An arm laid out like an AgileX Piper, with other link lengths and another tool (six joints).
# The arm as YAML. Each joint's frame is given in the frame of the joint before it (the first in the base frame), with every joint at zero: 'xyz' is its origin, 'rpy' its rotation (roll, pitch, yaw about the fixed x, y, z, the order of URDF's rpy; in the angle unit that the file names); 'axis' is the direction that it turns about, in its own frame. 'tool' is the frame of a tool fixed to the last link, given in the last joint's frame.
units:
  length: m
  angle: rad
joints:
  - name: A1
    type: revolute
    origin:
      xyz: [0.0, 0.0, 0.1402]
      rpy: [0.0, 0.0, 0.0]
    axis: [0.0, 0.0, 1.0]
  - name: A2
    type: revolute
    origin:
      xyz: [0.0, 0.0, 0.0]
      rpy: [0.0, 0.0, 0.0]
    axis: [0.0, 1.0, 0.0]
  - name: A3
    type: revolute
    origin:
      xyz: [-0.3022, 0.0, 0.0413]
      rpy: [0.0, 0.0, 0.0]
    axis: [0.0, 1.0, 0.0]
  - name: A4
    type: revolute
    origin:
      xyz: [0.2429, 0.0, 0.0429]
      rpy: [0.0, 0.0, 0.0]
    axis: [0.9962, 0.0, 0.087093]
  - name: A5
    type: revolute
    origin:
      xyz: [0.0, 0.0, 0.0]
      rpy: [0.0, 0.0, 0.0]
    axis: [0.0, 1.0, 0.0]
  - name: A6
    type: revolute
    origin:
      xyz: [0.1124, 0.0, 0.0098]
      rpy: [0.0, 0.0, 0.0]
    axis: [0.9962, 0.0, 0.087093]
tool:
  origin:
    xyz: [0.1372, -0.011, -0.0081]
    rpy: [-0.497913, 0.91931, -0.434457]
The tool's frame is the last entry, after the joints.
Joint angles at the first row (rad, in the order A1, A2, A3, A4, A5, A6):
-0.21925, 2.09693, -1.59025, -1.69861, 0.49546, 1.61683
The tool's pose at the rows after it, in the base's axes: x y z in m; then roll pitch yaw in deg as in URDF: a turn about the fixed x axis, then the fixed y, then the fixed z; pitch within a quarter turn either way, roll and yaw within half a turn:
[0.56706, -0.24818, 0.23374, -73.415, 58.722, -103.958]
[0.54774, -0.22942, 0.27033, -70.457, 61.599, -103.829]
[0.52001, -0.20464, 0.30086, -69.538, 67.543, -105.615]
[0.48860, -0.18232, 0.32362, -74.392, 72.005, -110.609]
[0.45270, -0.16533, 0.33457, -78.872, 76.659, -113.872]
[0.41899, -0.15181, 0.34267, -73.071, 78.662, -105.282]
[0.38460, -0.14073, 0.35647, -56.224, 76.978, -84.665]
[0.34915, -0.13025, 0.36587, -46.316, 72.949, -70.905]
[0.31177, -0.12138, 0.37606, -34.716, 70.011, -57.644]
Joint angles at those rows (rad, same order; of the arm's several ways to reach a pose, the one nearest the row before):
-0.18909, 2.05196, -1.59022, -1.64645, 0.53442, 1.58105
-0.14185, 1.95806, -1.59057, -1.47214, 0.60479, 1.46260
-0.08974, 1.85075, -1.59646, -1.25283, 0.69497, 1.33943
-0.05446, 1.74052, -1.58929, -1.06560, 0.77044, 1.20494
-0.04745, 1.60658, -1.50689, -0.93625, 0.78224, 1.14014
-0.04745, 1.45827, -1.36786, -0.89451, 0.72851, 1.11956
-0.04746, 1.29081, -1.20811, -0.92266, 0.63894, 1.11529
-0.04746, 1.12106, -1.04832, -0.97675, 0.54925, 1.11358
-0.04742, 0.95327, -0.92759, -1.00042, 0.49748, 1.12616

